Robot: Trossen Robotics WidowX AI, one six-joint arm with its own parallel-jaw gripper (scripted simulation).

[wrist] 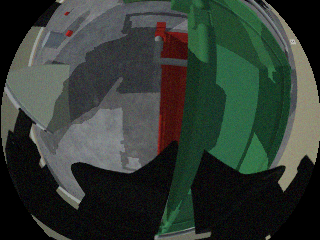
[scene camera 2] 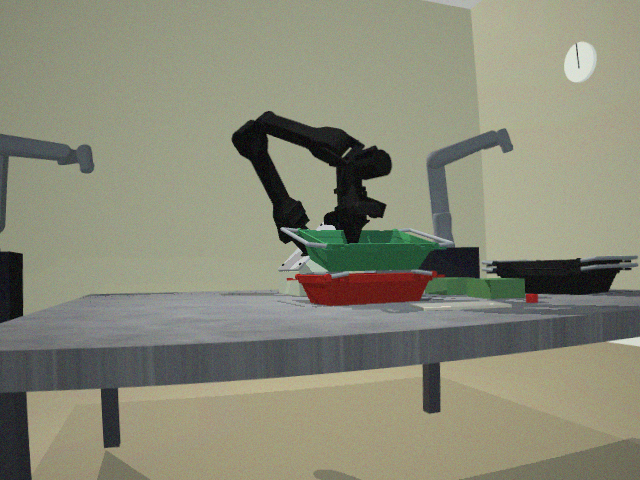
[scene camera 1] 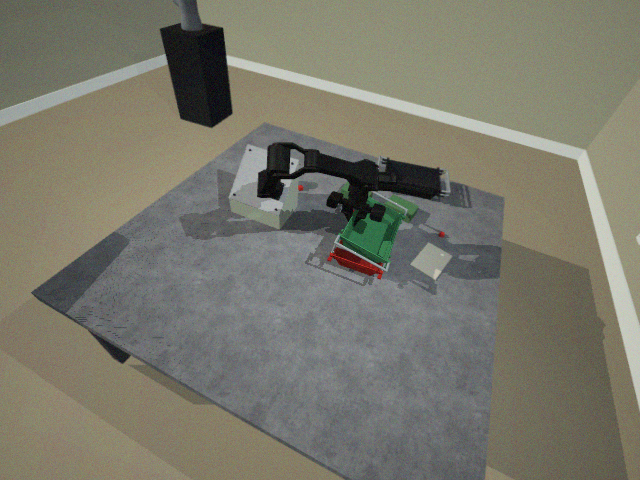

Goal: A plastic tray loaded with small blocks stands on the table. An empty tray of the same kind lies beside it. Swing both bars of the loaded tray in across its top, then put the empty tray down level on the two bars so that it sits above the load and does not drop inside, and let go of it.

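Note:
My gripper (scene camera 2: 351,253) can be seen here, and my gripper is visible in the wrist view (wrist: 182,146) and in scene camera 1 (scene camera 1: 352,225) too. There's also a green tray (scene camera 2: 377,250), and you'd find the tray in the wrist view (wrist: 237,101) and in scene camera 1 (scene camera 1: 372,241) as well. I can see a pale flat tile (scene camera 1: 431,261) too, but the wrist view does not show the tile, hidden by the green tray. And there's a green block (scene camera 2: 486,288).

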